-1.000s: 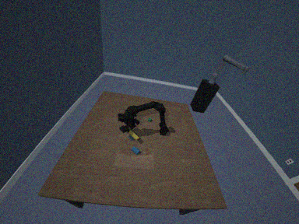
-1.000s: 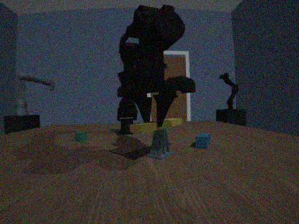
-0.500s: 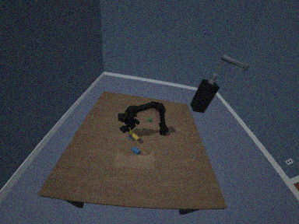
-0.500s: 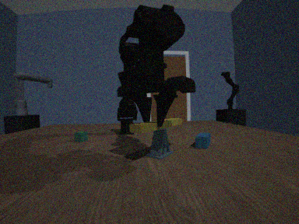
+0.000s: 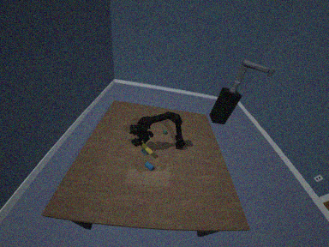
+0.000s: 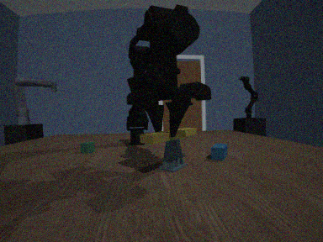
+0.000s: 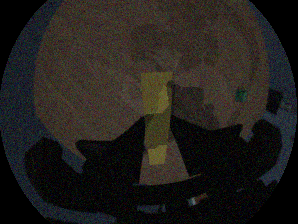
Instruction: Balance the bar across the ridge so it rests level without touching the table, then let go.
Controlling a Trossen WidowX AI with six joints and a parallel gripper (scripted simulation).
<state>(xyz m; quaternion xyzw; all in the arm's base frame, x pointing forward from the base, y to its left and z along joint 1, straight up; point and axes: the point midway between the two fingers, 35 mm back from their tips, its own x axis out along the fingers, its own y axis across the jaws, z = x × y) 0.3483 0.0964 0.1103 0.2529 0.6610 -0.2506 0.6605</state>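
Right now my gripper tip is 20 mm past the yellow bar and 20 mm to the right of it. The rest, counted from my gripper tip: blue cube (80 mm behind, 160 mm to the left, 60 mm below); then dark green block (200 mm behind, 260 mm to the right, 60 mm below).
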